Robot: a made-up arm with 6 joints. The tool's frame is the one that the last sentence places.
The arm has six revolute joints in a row. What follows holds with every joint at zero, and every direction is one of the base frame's.
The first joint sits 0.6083 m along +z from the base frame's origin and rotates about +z.
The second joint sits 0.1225 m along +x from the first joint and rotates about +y.
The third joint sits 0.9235 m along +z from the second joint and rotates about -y.
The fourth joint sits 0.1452 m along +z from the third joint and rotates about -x.
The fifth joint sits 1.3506 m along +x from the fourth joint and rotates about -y.
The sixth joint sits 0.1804 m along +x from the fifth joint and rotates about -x.
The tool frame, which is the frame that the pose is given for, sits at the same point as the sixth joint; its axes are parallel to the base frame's.
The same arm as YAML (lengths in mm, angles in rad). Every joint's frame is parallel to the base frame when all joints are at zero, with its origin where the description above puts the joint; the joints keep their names.
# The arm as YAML. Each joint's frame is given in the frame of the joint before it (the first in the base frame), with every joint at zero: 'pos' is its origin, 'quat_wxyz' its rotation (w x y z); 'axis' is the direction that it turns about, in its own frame. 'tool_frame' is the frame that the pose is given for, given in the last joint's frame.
length_unit: mm
angle_unit: rad
joints:
  - joint: joint 1
    pos: [0.0, 0.0, 608.3]
    quat_wxyz: [1.0, 0.0, 0.0, 0.0]
    axis: [0.0, 0.0, 1.0]
  - joint: joint 2
    pos: [122.5, 0.0, 0.0]
    quat_wxyz: [1.0, 0.0, 0.0, 0.0]
    axis: [0.0, 1.0, 0.0]
  - joint: joint 3
    pos: [0.0, 0.0, 923.5]
    quat_wxyz: [1.0, 0.0, 0.0, 0.0]
    axis: [0.0, -1.0, 0.0]
  - joint: joint 4
    pos: [0.0, 0.0, 145.2]
    quat_wxyz: [1.0, 0.0, 0.0, 0.0]
    axis: [-1.0, 0.0, 0.0]
  - joint: joint 5
    pos: [1350.6, 0.0, 0.0]
    quat_wxyz: [1.0, 0.0, 0.0, 0.0]
    axis: [0.0, -1.0, 0.0]
  - joint: joint 6
    pos: [180.4, 0.0, 0.0]
    quat_wxyz: [1.0, 0.0, 0.0, 0.0]
    axis: [-1.0, 0.0, 0.0]
tool_frame:
  pos: [0.0, 0.0, 0.0]
  quat_wxyz: [1.0, 0.0, 0.0, 0.0]

